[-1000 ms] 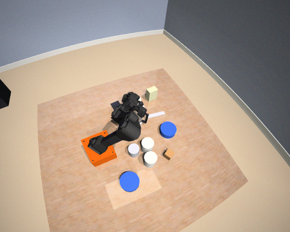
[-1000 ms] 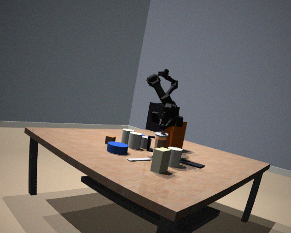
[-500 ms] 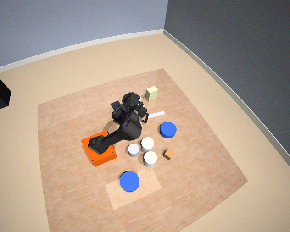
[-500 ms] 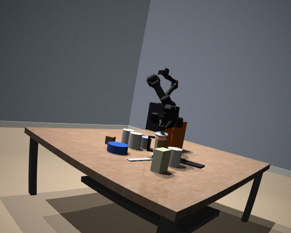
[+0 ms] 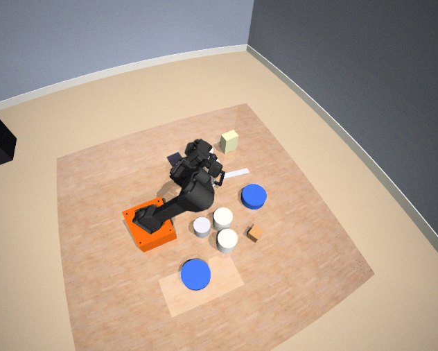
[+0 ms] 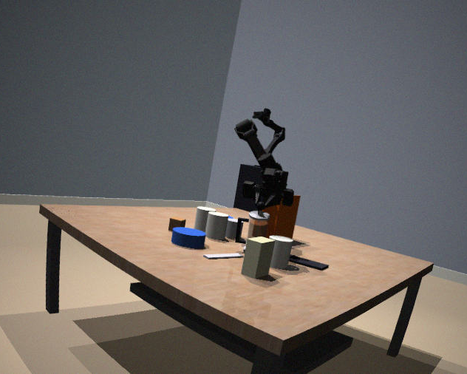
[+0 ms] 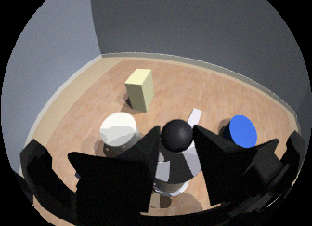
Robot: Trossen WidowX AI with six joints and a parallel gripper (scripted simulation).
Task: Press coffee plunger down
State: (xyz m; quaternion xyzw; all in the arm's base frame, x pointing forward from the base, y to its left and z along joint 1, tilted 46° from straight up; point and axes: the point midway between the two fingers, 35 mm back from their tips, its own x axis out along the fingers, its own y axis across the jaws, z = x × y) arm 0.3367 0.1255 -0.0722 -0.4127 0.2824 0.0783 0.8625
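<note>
My gripper tip is now 10 mm past the coffee press, 20 mm to the left of it and 90 mm above it. Round my gripper tip: small brown box: 40 mm ahead, 360 mm to the right, 160 mm below; cream box: 170 mm ahead, 150 mm to the left, 130 mm below; dark slab: 130 mm behind, 150 mm to the left, 180 mm below.
</note>
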